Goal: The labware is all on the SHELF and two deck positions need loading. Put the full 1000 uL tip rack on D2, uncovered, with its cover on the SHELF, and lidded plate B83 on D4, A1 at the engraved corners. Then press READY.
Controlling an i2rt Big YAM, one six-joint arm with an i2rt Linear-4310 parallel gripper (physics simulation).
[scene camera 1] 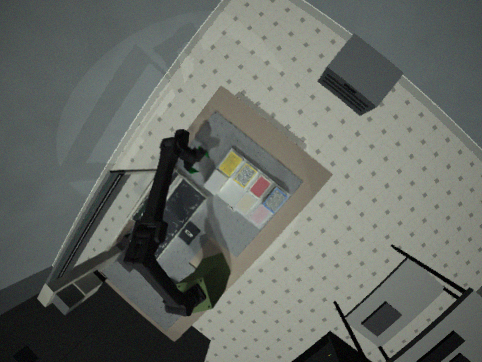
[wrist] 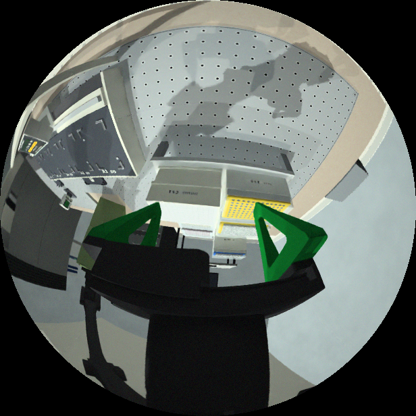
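Observation:
My gripper (scene camera 1: 198, 161) (wrist: 207, 206) is open and empty, beside the end of the shelf. The white shelf (scene camera 1: 232, 193) (wrist: 224, 176) holds labware in two rows. A yellow tip rack (scene camera 1: 231, 162) (wrist: 256, 207) stands at its near right end in the wrist view. A pale plate-like piece (scene camera 1: 216, 182) (wrist: 182, 194) stands beside that rack; its side label is too small to read surely. A speckled yellow-edged rack (scene camera 1: 245, 175) is behind the yellow one. The dark deck (scene camera 1: 185, 197) (wrist: 92, 150) has engraved corners. I cannot make out plate B83 or the READY button surely.
A red-topped box (scene camera 1: 259, 186), a blue-edged rack (scene camera 1: 275, 199), a beige piece (scene camera 1: 246, 202) and a pink piece (scene camera 1: 260, 215) stand farther along the shelf. A small black square unit (scene camera 1: 188, 233) lies near the deck. A green block (scene camera 1: 201, 290) stands near the arm's base.

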